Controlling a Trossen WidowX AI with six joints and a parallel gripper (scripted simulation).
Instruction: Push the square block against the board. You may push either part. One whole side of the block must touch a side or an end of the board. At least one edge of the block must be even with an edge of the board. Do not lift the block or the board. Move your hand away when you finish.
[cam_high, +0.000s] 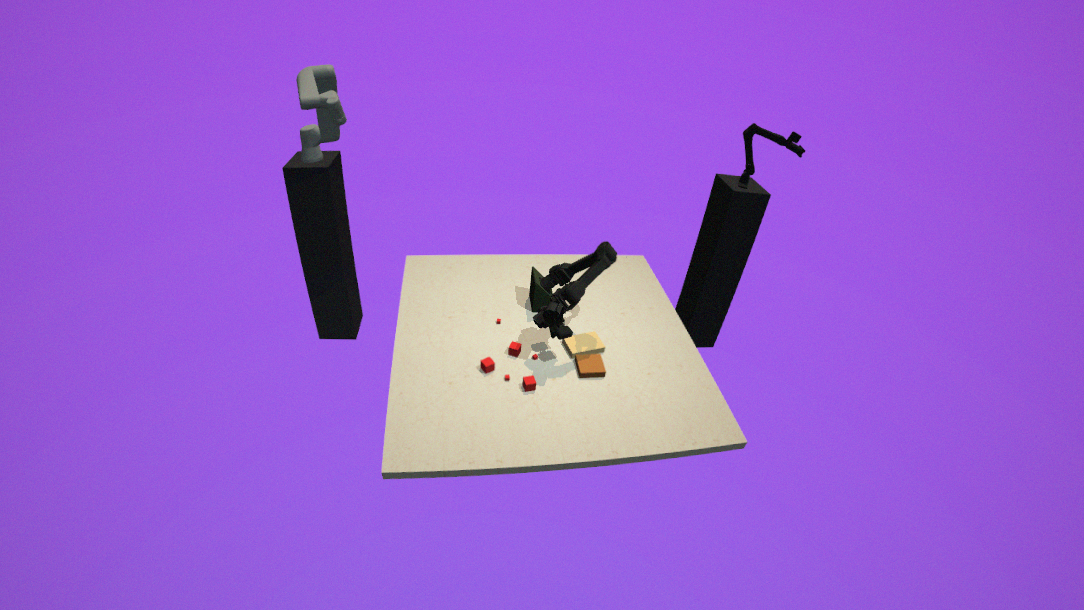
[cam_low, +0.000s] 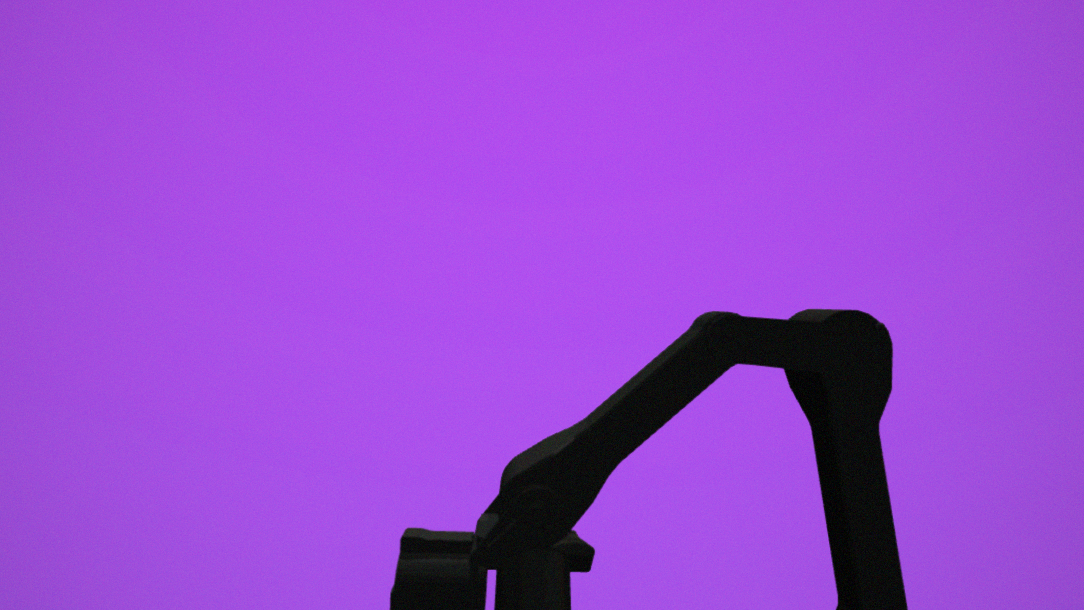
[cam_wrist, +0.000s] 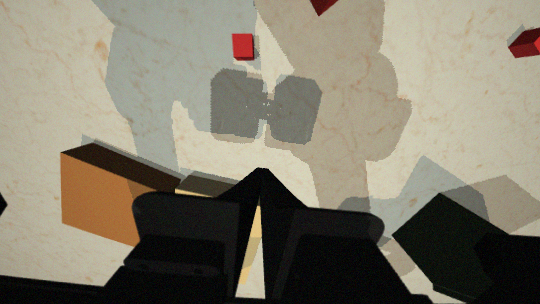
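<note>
The pale tan board lies 14 cm to the left of my gripper tip, 4 cm below it and 1 cm behind it. Also, from my gripper tip: orange piece 14 cm to the left, 12 cm ahead, 4 cm below.
</note>
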